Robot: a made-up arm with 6 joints. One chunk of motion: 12 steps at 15 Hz.
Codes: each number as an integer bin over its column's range. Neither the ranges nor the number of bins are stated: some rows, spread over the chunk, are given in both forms.
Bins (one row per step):
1: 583 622 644 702 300 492
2: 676 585 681 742 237 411
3: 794 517 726 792 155 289
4: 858 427 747 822 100 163
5: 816 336 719 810 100 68
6: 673 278 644 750 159 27
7: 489 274 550 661 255 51
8: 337 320 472 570 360 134
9: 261 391 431 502 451 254
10: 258 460 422 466 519 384
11: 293 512 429 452 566 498
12: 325 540 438 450 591 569
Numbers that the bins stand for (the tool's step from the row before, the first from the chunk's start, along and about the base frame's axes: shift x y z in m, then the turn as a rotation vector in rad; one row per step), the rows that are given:
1: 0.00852 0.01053 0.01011 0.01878 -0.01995 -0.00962
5: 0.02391 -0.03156 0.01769 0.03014 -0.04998 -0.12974
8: -0.00774 -0.03391 -0.00728 0.00491 -0.01095 -0.11104
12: -0.00853 -0.00154 -0.01072 -0.00770 0.02374 0.01219
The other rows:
2: 0.01466 0.00508 0.01385 0.02299 -0.02941 -0.03257
3: 0.02246 -0.00492 0.01840 0.02824 -0.04173 -0.06713
4: 0.02668 -0.01817 0.02052 0.03140 -0.04998 -0.10282
6: 0.01446 -0.04009 0.01011 0.02383 -0.04113 -0.14135
7: 0.00231 -0.04068 0.00061 0.01447 -0.02671 -0.13455
9: -0.01276 -0.02347 -0.01143 -0.00224 0.00272 -0.07705
10: -0.01295 -0.01331 -0.01234 -0.00602 0.01293 -0.04022
11: -0.01064 -0.00566 -0.01163 -0.00749 0.01998 -0.00792

